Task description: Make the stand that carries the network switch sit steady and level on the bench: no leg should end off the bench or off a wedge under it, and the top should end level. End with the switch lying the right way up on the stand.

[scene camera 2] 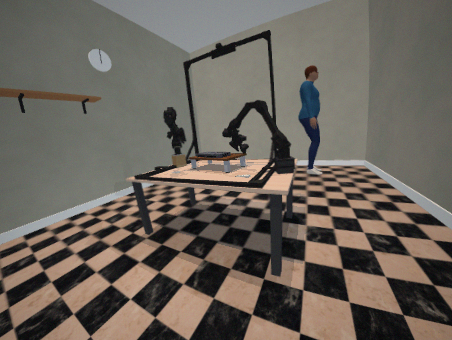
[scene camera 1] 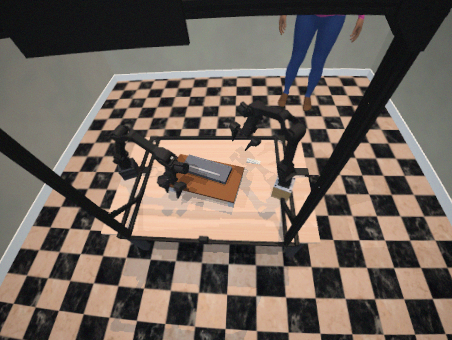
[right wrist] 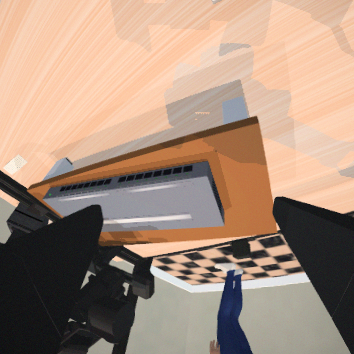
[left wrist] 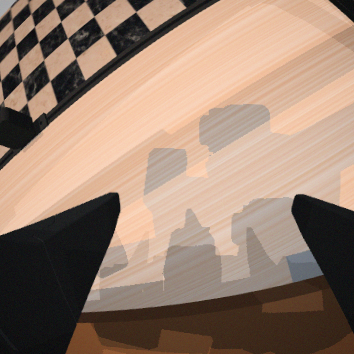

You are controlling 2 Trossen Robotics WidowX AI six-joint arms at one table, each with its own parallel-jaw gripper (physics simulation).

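Seen in the pictures: left gripper, fingertip midpoint: [scene camera 2: 241,152] [scene camera 1: 172,195] [right wrist: 136,251] [left wrist: 207,201]; right gripper, fingertip midpoint: [scene camera 2: 184,142] [scene camera 1: 238,146] [right wrist: 189,209]; left arm's base, origin of the base link: [scene camera 2: 284,157] [scene camera 1: 125,165] [right wrist: 21,232]; right arm's base, origin of the base link: [scene camera 2: 178,154] [scene camera 1: 284,182].
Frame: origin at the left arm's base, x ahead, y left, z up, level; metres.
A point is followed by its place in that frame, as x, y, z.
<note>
The stand has a brown top [scene camera 1: 225,192] {0.543, -0.419, 0.014} [scene camera 2: 232,158] {0.322, -0.101, 0.005} [left wrist: 225,320] {0.294, -0.291, 0.014} [right wrist: 245,165] {0.650, -0.329, 0.014} on pale grey-blue legs, with legs showing in scene camera 2 [scene camera 2: 226,166] {0.365, -0.070, -0.041} and the right wrist view [right wrist: 235,109] {0.679, -0.293, -0.045}. A slight tilt and the exact footing of every leg cannot be told. The grey network switch [scene camera 1: 207,169] {0.489, -0.252, 0.039} [scene camera 2: 214,154] {0.449, -0.133, 0.040} [right wrist: 150,200] {0.541, -0.255, 0.041} lies flat on the top, ports along its side. My left gripper [scene camera 1: 171,189] {0.258, -0.333, 0.008} [left wrist: 207,201] {0.258, -0.333, 0.008} is open and empty above the stand's left end. My right gripper [scene camera 1: 244,139] {0.691, -0.234, 0.143} [right wrist: 189,209] {0.691, -0.234, 0.143} is open and empty, beyond the stand's back right. No wedge can be made out under a leg.
A small pale flat piece [scene camera 1: 253,161] [scene camera 2: 243,176] {0.255, 0.066, -0.082} [right wrist: 16,164] {0.265, 0.040, -0.081} lies on the bench behind the stand; its kind is unclear. A tan block [scene camera 1: 281,192] {0.836, -0.520, -0.001} [scene camera 2: 178,160] {0.853, -0.429, -0.021} is at the right arm's base. Black frame rails run along the bench edges. A person [scene camera 2: 310,107] stands beyond.
</note>
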